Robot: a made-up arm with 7 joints. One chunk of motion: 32 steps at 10 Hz.
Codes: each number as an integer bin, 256 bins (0 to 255) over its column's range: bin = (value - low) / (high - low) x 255, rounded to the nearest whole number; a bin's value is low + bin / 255 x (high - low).
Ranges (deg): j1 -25..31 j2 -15..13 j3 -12..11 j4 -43..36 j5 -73..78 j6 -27..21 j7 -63..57
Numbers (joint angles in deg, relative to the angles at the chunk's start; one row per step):
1: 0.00 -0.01 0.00 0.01 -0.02 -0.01 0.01
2: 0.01 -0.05 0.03 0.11 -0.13 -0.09 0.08
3: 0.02 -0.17 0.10 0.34 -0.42 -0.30 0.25
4: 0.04 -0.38 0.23 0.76 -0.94 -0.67 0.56
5: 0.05 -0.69 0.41 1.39 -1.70 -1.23 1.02
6: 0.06 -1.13 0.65 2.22 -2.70 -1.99 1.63
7: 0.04 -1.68 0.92 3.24 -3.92 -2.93 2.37
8: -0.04 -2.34 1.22 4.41 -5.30 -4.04 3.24
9: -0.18 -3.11 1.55 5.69 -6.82 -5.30 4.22
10: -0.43 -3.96 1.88 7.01 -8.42 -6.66 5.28
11: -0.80 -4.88 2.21 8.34 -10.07 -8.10 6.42
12: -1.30 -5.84 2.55 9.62 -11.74 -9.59 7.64
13: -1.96 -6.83 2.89 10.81 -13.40 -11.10 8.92
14: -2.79 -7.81 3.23 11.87 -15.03 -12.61 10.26
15: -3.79 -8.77 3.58 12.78 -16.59 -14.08 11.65
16: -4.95 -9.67 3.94 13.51 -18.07 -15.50 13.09
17: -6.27 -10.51 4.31 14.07 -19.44 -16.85 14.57
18: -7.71 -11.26 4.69 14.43 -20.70 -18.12 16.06
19: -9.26 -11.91 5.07 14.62 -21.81 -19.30 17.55
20: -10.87 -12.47 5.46 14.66 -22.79 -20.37 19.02
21: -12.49 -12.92 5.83 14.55 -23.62 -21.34 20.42
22: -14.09 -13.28 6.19 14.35 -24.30 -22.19 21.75
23: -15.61 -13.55 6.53 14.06 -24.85 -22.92 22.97
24: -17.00 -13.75 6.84 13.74 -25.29 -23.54 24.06
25: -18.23 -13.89 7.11 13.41 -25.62 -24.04 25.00
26: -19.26 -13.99 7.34 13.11 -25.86 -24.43 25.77
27: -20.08 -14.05 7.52 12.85 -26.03 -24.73 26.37
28: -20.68 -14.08 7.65 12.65 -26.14 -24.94 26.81
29: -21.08 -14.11 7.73 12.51 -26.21 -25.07 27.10
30: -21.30 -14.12 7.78 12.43 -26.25 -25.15 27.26
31: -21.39 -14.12 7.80 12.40 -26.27 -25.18 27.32
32: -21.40 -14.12 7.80 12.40 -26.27 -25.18 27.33
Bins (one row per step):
1: 114 137 133 139 123 143 134
2: 114 136 133 139 123 143 134
3: 114 135 134 140 123 142 134
4: 114 133 136 141 122 140 135
5: 114 130 138 143 120 137 136
6: 114 126 140 146 119 133 137
7: 114 121 143 149 117 128 139
8: 114 115 147 153 114 122 141
9: 113 108 150 157 112 115 143
10: 112 101 154 161 109 108 145
11: 110 92 158 166 106 100 148
12: 108 83 161 170 103 92 150
13: 105 74 165 174 101 84 153
14: 101 65 169 177 98 76 156
15: 97 57 173 180 95 69 159
16: 91 49 177 182 93 61 162
17: 85 41 181 184 90 54 165
18: 79 34 185 185 88 47 168
19: 72 28 189 186 86 41 171
20: 64 23 194 186 85 35 174
21: 57 19 198 186 83 30 177
22: 50 16 202 185 82 26 180
23: 43 13 205 184 81 22 183
24: 36 11 209 183 81 18 185
25: 31 10 212 182 80 16 187
26: 26 9 214 181 80 14 189
27: 22 9 216 180 79 12 190
28: 20 8 218 180 79 11 191
29: 18 8 219 179 79 10 191
30: 17 8 219 179 79 10 192
31: 16 8 220 179 79 10 192
32: 16 8 220 179 79 10 192

